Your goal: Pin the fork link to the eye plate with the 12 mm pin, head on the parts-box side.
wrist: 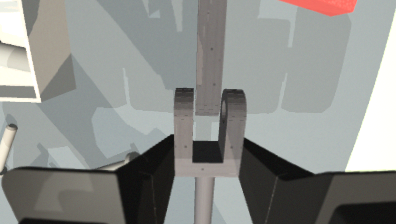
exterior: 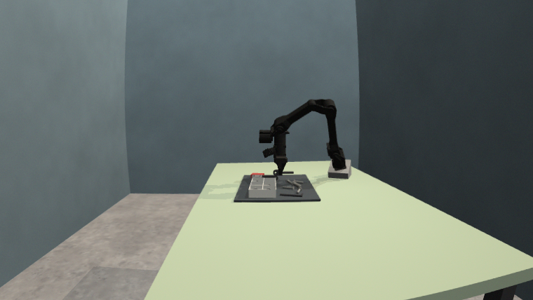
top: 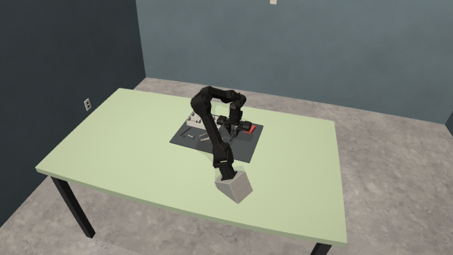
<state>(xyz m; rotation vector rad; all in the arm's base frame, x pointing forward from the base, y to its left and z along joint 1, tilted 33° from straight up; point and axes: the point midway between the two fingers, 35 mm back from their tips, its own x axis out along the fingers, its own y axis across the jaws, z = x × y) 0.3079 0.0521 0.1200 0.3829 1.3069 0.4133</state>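
The eye plate is 4 cm ahead of my hand and 5 cm below it. Round my hand: red block (12 cm ahead, 6 cm to the right, 6 cm below); white parts box (6 cm ahead, 21 cm to the left, 6 cm below); mat (1 cm ahead, 10 cm to the left, 7 cm below).
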